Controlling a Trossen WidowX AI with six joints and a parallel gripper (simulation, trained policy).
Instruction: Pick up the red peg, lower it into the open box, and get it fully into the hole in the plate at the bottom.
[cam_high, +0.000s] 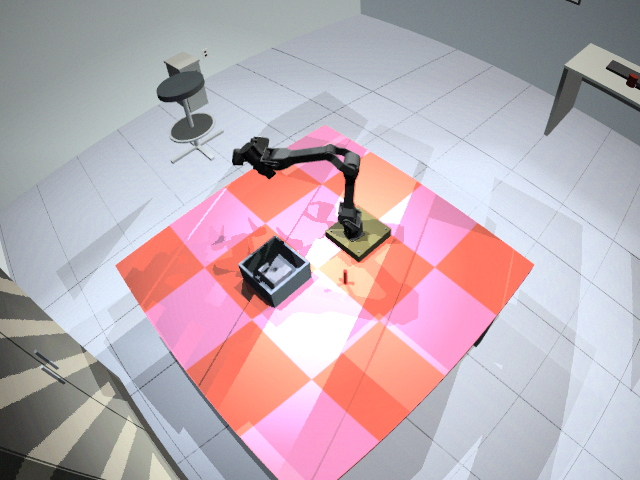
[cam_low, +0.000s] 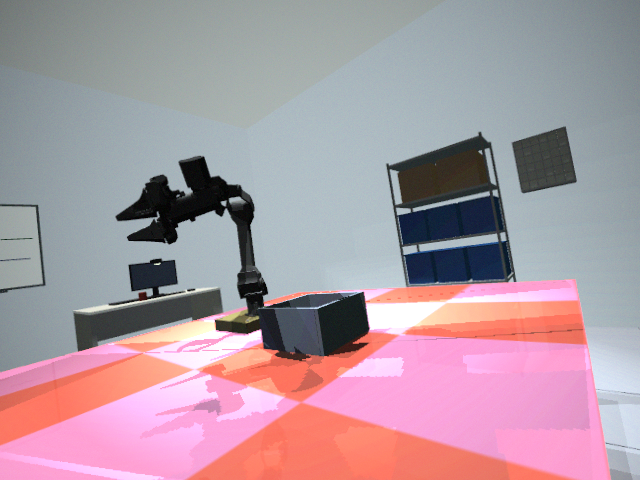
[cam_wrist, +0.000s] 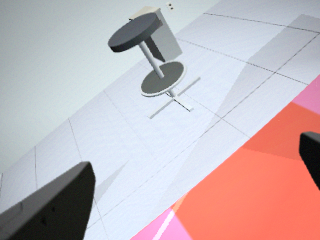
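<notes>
My gripper tip is 53 cm to the right of the red peg, 28 cm above it and 8 cm past it. Also, from my gripper tip: light plate 37 cm to the left, 27 cm below, 13 cm ahead; grey box 37 cm to the left, 29 cm below, 13 cm ahead.
</notes>
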